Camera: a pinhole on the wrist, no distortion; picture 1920 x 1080 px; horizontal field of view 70.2 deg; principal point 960.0 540.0 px. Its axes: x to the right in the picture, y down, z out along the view. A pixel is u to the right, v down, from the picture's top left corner.
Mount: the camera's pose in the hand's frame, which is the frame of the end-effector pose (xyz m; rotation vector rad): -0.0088 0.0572 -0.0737 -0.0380 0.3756 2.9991
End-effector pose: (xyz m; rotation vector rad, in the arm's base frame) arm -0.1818 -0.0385 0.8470 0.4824 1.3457 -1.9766
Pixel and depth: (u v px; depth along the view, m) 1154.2 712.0 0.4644
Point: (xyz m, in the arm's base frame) -0.0052 -0.3933 0.9736
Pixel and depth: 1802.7 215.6 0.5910
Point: 0.3733 -0.4180 1.0034
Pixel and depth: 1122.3 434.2 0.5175
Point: 0.0628 -0.4482 0.9033
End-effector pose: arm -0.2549 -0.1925 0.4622 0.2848 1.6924 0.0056
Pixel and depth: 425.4 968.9 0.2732
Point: -0.0479 -0.1821 0.3538
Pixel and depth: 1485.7 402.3 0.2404
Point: -0.0697 -0.0898 0.5634
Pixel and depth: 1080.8 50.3 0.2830
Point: -0.0396 -0.0047 0.4988
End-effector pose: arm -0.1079 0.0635 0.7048 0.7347 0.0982 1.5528
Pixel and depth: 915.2 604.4 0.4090
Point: -0.0638 -0.0774 1.0285
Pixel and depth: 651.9 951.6 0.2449
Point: -0.0490 0.0228 0.8822
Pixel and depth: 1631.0 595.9 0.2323
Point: -0.1434 -0.1235 0.8307
